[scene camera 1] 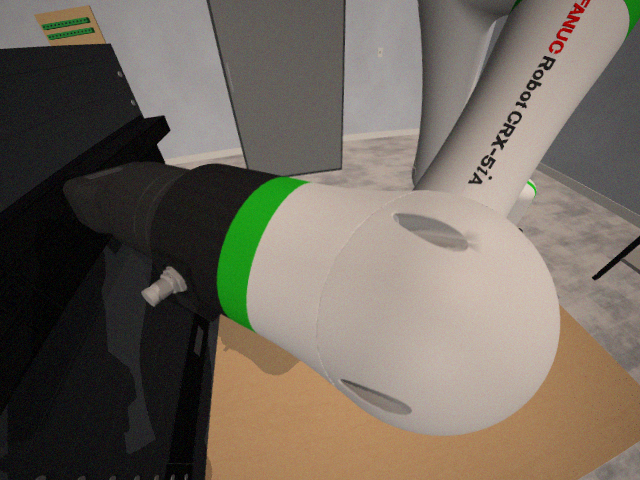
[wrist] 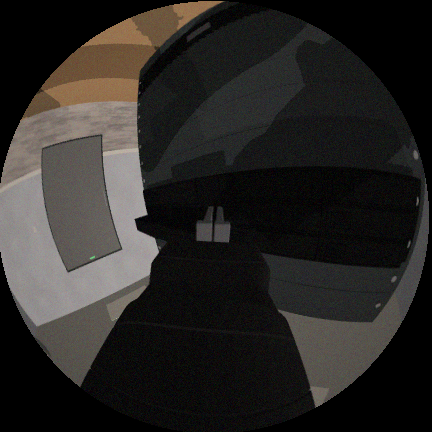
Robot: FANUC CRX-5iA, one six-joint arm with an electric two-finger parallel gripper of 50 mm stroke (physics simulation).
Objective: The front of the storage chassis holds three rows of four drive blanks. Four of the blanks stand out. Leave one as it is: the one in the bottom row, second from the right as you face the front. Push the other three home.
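Places are measured from the arm's base along level axes (x right, y ahead, z up), in metres.
Where they show: gripper, fingertip midpoint: (wrist: 214,215).
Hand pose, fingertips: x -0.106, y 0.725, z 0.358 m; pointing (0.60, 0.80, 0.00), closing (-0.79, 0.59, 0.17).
Note:
Each offset is from my fingertips to the top centre of the thing. "pt": to the spot under its first point. Level surfaces: height alone.
The storage chassis (scene camera 1: 51,82) (wrist: 320,290) is black; it stands at the left in the scene view and fills much of the wrist view. Its drive-blank front @[pt dx -0.133, dy +0.003, dz -0.007 m] (wrist: 340,215) is a very dark band in the wrist view. The separate blanks are too dark to tell apart, and I cannot tell which stand out. My gripper (wrist: 214,215) is shut and empty, with its two grey fingers together in front of the left part of the dark band. Whether the fingertips touch a blank cannot be told. In the scene view the gripper's fingers are hidden behind its dark body.
A dark ledge @[dx +0.158, dy +0.029, dz +0.039 m] (scene camera 1: 155,129) (wrist: 145,224) juts out from the chassis beside the gripper. A dark, glossy surface @[pt dx -0.075, dy +0.019, dz -0.138 m] (scene camera 1: 124,320) (wrist: 220,120) extends in front of the chassis. The wooden table @[dz -0.472 m] (scene camera 1: 320,434) (wrist: 85,60) lies beside it. A grey door (scene camera 1: 289,82) (wrist: 77,200) stands behind.

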